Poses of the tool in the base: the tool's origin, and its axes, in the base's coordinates. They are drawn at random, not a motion.
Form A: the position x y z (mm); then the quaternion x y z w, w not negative.
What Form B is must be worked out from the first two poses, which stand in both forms.
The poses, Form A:
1: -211 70 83 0.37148 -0.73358 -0.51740 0.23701
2: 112 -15 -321 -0.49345 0.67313 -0.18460 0.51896
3: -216 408 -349 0.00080 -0.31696 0.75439 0.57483
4: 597 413 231 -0.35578 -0.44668 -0.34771 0.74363
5: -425 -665 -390 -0.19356 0.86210 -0.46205 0.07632
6: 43 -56 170 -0.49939 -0.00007 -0.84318 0.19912
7: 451 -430 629 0.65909 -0.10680 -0.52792 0.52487
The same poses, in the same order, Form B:
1:
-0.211 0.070 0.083
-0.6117 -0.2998 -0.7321
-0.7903 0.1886 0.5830
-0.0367 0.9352 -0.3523

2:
0.112 -0.015 -0.321
0.0256 -0.4727 0.8808
-0.8559 0.4449 0.2636
-0.5165 -0.7607 -0.3932

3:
-0.216 0.408 -0.349
-0.3391 -0.8678 -0.3632
0.8668 -0.1382 -0.4791
0.3656 -0.4773 0.7991

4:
0.597 0.413 0.231
0.3591 0.8350 -0.4169
-0.1993 0.5050 0.8398
0.9118 -0.2185 0.3478

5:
-0.425 -0.665 -0.390
-0.9134 -0.2632 0.3105
-0.4043 0.4981 -0.7671
0.0473 -0.8262 -0.5614

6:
0.043 -0.056 0.170
-0.4219 0.3359 0.8421
-0.3357 -0.9207 0.1990
0.8422 -0.1988 0.5012

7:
0.451 -0.430 0.629
0.4198 0.4134 -0.8080
-0.6950 -0.4262 -0.5791
-0.5838 0.8046 0.1084

